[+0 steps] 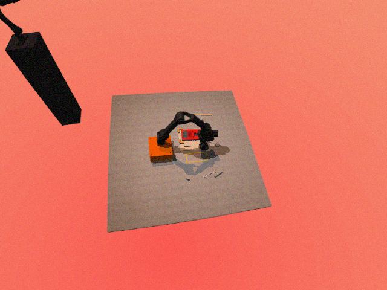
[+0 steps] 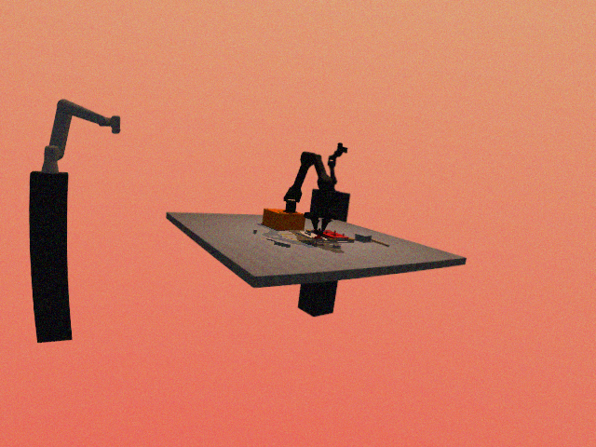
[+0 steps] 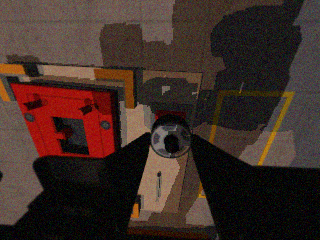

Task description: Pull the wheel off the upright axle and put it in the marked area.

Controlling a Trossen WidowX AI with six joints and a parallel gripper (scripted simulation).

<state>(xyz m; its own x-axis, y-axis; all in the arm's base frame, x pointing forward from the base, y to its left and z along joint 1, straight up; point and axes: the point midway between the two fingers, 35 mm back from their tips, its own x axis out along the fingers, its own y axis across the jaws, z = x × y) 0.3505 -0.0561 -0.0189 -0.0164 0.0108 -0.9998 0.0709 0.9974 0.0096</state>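
The wheel is right at my gripper tip.
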